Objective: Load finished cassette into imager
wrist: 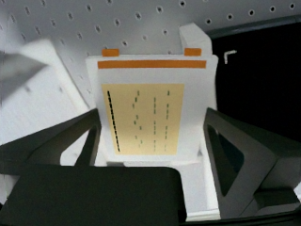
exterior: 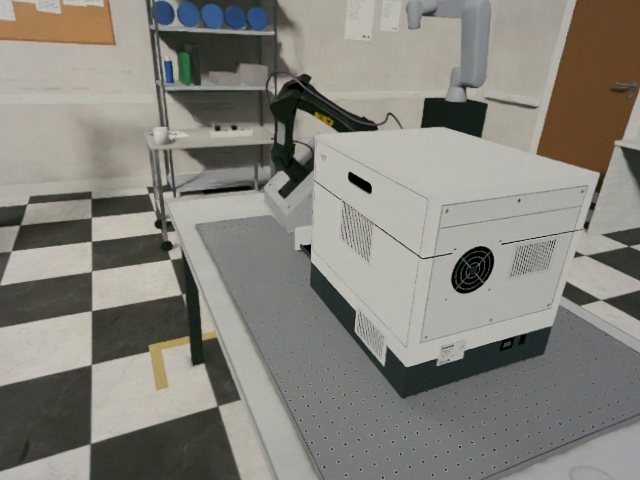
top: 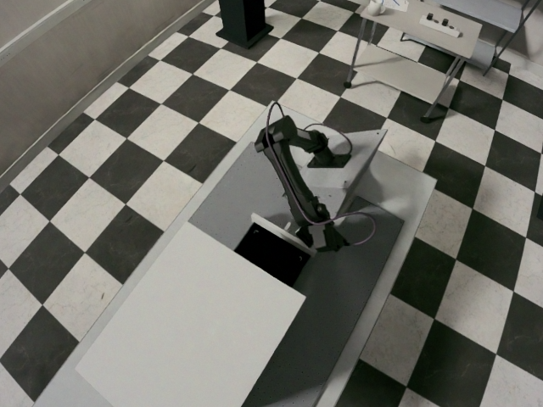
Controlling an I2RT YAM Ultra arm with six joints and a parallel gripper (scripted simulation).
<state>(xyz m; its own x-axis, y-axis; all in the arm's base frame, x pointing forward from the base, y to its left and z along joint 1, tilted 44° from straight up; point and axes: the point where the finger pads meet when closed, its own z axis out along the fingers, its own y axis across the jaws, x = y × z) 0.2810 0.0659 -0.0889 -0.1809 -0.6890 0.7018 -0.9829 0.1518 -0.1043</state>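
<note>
My hand is 16 cm short of the drawer, 9 cm to the left of it and 6 cm above it. Round my hand: finished cassette right at my hand.
</note>
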